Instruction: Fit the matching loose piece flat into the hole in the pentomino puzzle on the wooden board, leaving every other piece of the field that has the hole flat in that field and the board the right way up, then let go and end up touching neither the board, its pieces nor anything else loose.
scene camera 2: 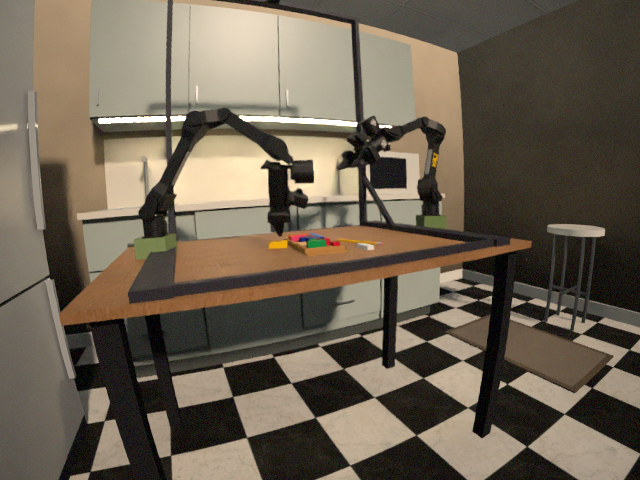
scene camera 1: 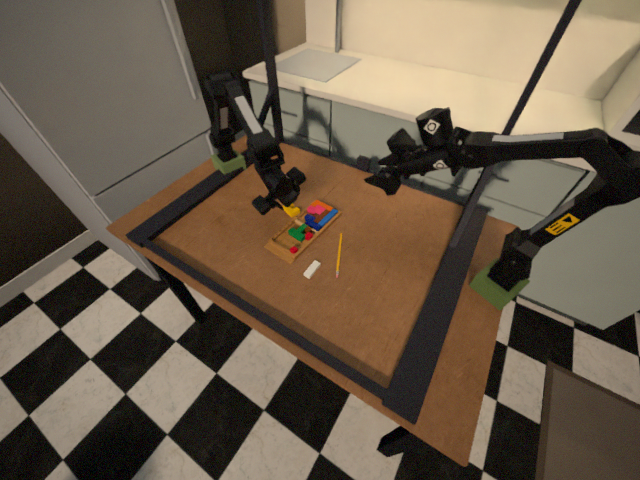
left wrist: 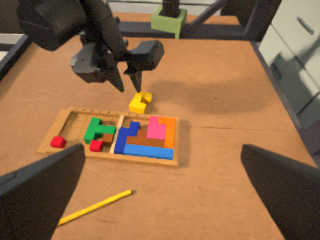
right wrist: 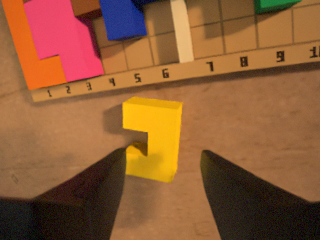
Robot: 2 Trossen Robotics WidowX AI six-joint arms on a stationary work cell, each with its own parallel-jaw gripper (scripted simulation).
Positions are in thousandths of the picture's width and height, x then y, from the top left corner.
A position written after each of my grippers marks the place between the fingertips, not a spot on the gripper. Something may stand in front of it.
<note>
I see my left gripper (scene camera 1: 580, 357), my right gripper (scene camera 2: 438, 486) and a yellow piece (right wrist: 492, 669).
My left gripper also shows in scene camera 2 (scene camera 2: 537, 351) and in the left wrist view (left wrist: 514, 631). My right gripper shows as well in scene camera 1 (scene camera 1: 449, 428), in the left wrist view (left wrist: 411, 381) and in the right wrist view (right wrist: 511, 652).
</note>
